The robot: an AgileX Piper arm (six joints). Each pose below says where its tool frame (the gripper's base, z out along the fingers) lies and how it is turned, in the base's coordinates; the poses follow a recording.
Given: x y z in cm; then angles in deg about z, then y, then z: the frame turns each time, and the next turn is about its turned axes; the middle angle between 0 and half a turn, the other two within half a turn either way.
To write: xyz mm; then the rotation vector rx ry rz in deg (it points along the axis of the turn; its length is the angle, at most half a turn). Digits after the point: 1 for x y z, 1 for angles.
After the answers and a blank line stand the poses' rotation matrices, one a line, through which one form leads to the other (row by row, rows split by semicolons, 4 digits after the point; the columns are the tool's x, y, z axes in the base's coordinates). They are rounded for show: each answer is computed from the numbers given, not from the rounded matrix.
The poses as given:
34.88, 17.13, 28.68, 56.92, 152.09, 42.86
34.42, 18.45, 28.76, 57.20, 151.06, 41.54
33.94, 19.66, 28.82, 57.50, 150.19, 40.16
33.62, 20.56, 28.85, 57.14, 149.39, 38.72
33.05, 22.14, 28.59, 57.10, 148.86, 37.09
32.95, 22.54, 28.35, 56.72, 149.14, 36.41
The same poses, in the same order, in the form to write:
348.8, 171.3, 286.8, -19.5, 158.1, 30.3
344.2, 184.5, 287.6, -21.6, 156.8, 31.0
339.4, 196.6, 288.2, -23.7, 155.6, 31.5
336.2, 205.6, 288.5, -25.0, 154.4, 31.8
330.5, 221.4, 285.9, -27.1, 153.4, 31.8
329.5, 225.4, 283.5, -27.5, 153.4, 31.2

-0.9235 -0.2861 0.2555; -0.1715 0.9037 0.3922; -0.3431 0.3184 -0.8837
-0.9122 -0.3148 0.2621; -0.1914 0.8933 0.4067; -0.3622 0.3209 -0.8751
-0.9002 -0.3439 0.2671; -0.2128 0.8826 0.4193; -0.3799 0.3206 -0.8677
-0.8898 -0.3633 0.2763; -0.2247 0.8755 0.4277; -0.3973 0.3185 -0.8607
-0.8772 -0.3894 0.2809; -0.2457 0.8667 0.4342; -0.4125 0.3119 -0.8559
-0.8753 -0.3932 0.2815; -0.2518 0.8676 0.4288; -0.4128 0.3045 -0.8584

